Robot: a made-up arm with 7 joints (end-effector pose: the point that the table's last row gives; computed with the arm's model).
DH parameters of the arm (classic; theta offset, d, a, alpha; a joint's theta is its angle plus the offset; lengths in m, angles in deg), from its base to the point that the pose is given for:
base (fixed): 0 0.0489 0 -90
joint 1: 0 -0.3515 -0.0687 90
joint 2: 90 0.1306 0.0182 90
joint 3: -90 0.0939 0.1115 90
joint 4: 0 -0.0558 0.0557 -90
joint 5: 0 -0.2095 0.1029 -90
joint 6: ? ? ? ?
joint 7: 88.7 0 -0.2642 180
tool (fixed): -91.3 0.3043 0 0
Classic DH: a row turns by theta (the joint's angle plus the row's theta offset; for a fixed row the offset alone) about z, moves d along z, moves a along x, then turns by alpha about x.
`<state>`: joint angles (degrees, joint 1 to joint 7).
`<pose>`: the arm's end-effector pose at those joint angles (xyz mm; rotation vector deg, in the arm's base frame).
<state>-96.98 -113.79 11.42 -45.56 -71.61 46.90 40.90</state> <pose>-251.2 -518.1 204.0 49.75 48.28 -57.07</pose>
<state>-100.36 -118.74 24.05 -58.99 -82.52 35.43 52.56</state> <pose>-392.9 -461.3 190.3 46.33 29.21 -64.94</pose>
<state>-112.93 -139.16 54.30 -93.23 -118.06 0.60 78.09</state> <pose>-442.3 -119.9 -271.3 69.29 -40.57 -94.75</pose>
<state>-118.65 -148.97 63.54 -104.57 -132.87 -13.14 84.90</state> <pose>-219.3 -4.9 -413.7 83.39 -68.76 -105.10</pose>
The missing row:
joint 6: 90 0.1535 0.0556 90
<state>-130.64 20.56 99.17 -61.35 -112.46 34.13 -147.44</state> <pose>154.5 -111.1 -426.9 -138.68 72.54 63.43</pose>
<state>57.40 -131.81 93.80 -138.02 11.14 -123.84 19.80</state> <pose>-138.8 -96.1 514.7 14.52 -46.21 -120.76</pose>
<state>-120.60 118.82 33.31 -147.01 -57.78 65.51 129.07</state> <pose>-168.2 -496.9 -510.6 84.21 38.50 4.77</pose>
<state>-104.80 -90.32 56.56 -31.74 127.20 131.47 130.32</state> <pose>-68.9 -747.3 -64.2 45.70 -65.50 42.87</pose>
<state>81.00 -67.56 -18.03 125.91 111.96 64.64 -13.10</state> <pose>155.5 -479.0 -23.2 25.84 66.94 73.47</pose>
